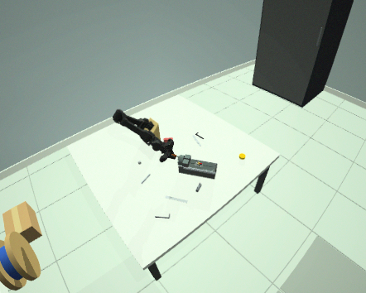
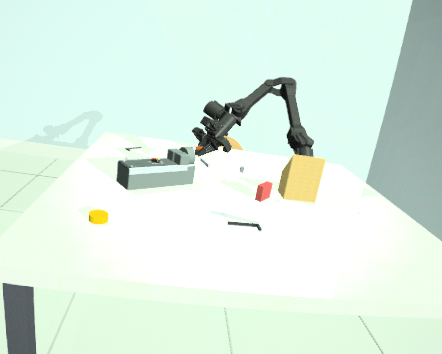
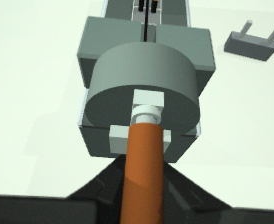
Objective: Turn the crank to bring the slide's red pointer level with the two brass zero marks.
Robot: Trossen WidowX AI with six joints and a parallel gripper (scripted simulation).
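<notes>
Now: gripper tip 10 mm past the orange crank handle, 10 mm to the left of it and 30 mm below it. Round my gripper tip: yellow disc (200 mm ahead, 470 mm to the left, 90 mm below); black hex key (210 mm behind, 350 mm to the left, 90 mm below); red pointer (140 mm ahead, 120 mm to the left, 10 mm below).
</notes>
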